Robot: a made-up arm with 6 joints. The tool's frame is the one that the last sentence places.
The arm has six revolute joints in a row. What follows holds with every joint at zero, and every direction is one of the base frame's. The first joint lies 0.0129 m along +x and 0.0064 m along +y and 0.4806 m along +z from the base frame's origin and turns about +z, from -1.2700 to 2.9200 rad. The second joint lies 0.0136 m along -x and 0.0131 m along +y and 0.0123 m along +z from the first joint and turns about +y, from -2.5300 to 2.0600 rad. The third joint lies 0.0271 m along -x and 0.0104 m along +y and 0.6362 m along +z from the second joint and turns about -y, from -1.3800 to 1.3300 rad. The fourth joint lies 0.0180 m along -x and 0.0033 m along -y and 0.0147 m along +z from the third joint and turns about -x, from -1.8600 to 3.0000 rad. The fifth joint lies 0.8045 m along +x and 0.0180 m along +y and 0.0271 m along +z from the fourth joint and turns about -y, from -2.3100 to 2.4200 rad. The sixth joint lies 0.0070 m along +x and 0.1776 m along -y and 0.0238 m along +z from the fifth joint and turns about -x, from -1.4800 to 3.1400 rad. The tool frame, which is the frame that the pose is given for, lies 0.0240 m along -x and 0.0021 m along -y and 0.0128 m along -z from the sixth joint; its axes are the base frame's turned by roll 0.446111, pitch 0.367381 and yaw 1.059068 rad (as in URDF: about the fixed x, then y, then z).
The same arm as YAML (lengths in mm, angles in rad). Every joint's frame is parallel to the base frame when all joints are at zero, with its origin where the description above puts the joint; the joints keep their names.
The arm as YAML. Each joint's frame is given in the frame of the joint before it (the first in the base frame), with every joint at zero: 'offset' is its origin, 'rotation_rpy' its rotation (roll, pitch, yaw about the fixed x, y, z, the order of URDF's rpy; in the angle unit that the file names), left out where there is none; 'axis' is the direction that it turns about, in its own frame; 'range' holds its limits. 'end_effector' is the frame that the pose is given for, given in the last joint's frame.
length_unit: mm
angle_unit: rad
chain:
  - id: joint 1
    offset: [12.9, 6.4, 480.6]
    axis: "+z"
    range: [-1.27, 2.92]
  - id: joint 2
    offset: [-13.6, 13.1, 12.3]
    axis: "+y"
    range: [-2.53, 2.06]
  - id: joint 3
    offset: [-27.1, 10.4, 636.2]
    axis: "-y"
    range: [-1.38, 1.33]
  - id: joint 4
    offset: [-18.0, -3.3, 14.7]
    axis: "-x"
    range: [-1.86, 3.0]
  - id: joint 5
    offset: [804.5, 18.0, 27.1]
    axis: "-y"
    range: [-2.31, 2.42]
  - id: joint 6
    offset: [7.0, -177.6, 23.8]
    axis: "-x"
    range: [-1.48, 3.14]
end_effector:
  offset: [-24.0, -2.1, -12.8]
  rotation_rpy: [0.4461, 0.3674, 1.0591]

